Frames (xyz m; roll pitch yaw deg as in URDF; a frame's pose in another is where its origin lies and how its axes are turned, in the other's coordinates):
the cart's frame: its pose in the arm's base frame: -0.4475 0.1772 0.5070 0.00 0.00 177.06
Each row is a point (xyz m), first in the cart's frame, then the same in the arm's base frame.
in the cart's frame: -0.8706 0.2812 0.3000
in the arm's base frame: 0.4075 -0.1483 0.8070
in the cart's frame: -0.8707 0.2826 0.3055
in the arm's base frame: 0.4076 -0.1497 0.8125
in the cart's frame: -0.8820 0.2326 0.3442
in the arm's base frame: 0.4214 -0.1003 0.8512
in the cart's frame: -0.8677 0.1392 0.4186
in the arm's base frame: 0.4119 -0.0063 0.9256
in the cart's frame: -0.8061 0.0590 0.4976
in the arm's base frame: 0.3545 0.0769 1.0046
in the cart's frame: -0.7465 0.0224 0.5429
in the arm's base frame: 0.2969 0.1165 1.0499
